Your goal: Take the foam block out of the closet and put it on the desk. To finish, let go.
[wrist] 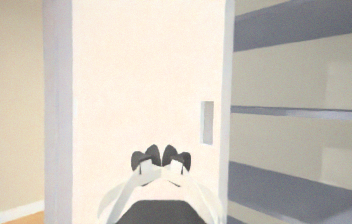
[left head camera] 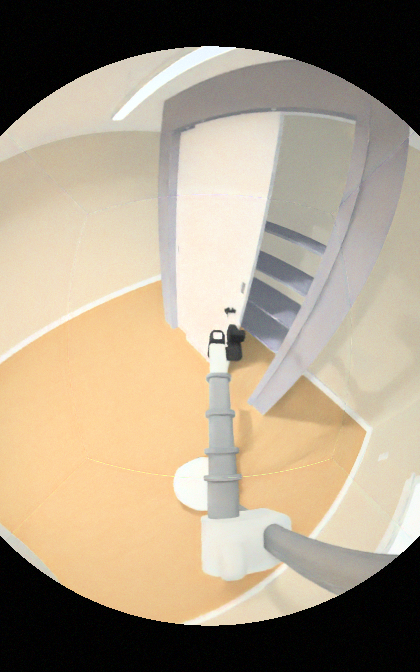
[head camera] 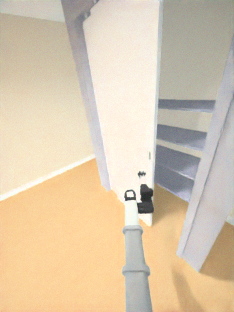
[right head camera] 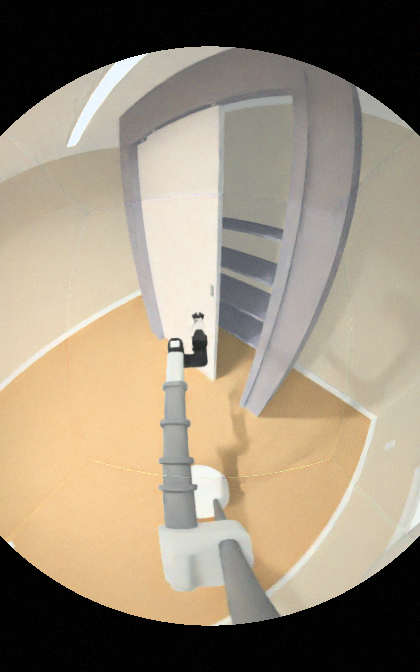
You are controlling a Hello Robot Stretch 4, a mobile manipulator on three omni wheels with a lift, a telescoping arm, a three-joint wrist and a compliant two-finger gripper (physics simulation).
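Frame: origin at the robot's base, x right, y ahead, z up, level; metres.
Seen in the pictures: gripper, between the fingertips: (wrist: 161, 157) (head camera: 141, 171).
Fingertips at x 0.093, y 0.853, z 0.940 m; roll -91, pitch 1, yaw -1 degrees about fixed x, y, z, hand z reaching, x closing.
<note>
A point is followed by its place in that frame.
The closet (head camera: 206, 192) @[y 0.682, x 0.469, z 0.882 m] (left head camera: 360, 240) (right head camera: 320, 240) (wrist: 57, 100) @[y 1.632, x -0.361, z 0.994 m] is grey-lilac and stands ahead. Its pale door (head camera: 125, 90) @[y 1.218, x 0.025, z 1.463 m] (left head camera: 220, 240) (right head camera: 185, 240) (wrist: 135, 65) @[y 1.217, x 0.024, z 1.100 m] covers the left part, and the right part is open. A small recessed handle (head camera: 149, 155) @[y 1.045, x 0.188, z 0.961 m] (left head camera: 243, 288) (right head camera: 212, 290) (wrist: 207, 123) @[y 1.045, x 0.191, z 0.961 m] is near the door's right edge. My gripper (head camera: 142, 174) @[y 0.853, x 0.093, z 0.940 m] (left head camera: 230, 311) (right head camera: 198, 316) (wrist: 161, 157) @[y 0.853, x 0.093, z 0.940 m] is shut and empty, in front of the door, left of and below the handle in the wrist view. The foam block and the desk do not show.
Grey shelves (head camera: 182, 136) @[y 1.322, x 0.566, z 0.988 m] (left head camera: 285, 272) (right head camera: 247, 265) (wrist: 290, 182) @[y 1.444, x 0.636, z 0.683 m] show in the opening right of the door's edge. The closet's right post stands beyond them. My arm (head camera: 135, 250) @[y 0.303, x 0.003, z 1.055 m] (left head camera: 220, 435) (right head camera: 176, 440) is extended toward the door. Walls stand at left and right.
</note>
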